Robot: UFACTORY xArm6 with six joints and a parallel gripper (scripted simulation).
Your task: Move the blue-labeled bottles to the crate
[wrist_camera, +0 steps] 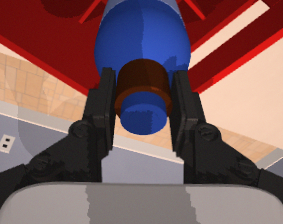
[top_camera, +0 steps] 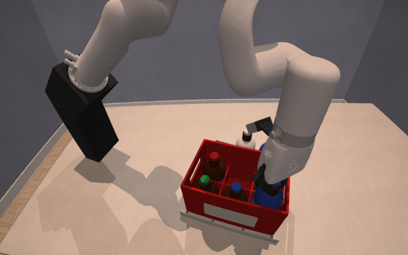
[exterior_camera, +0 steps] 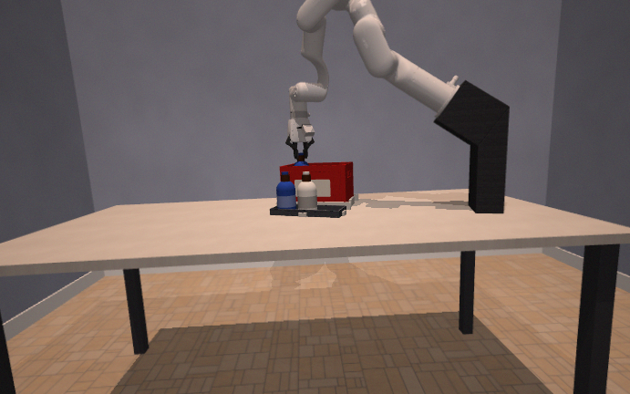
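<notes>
The crate lies 13 cm below my hand, 9 cm to the left of it and 4 cm behind it. The rest, counted from my hand: dark tray 23 cm to the left, 21 cm below, 8 cm ahead; then white-labeled bottle 23 cm to the left, 13 cm below, 8 cm ahead.
</notes>
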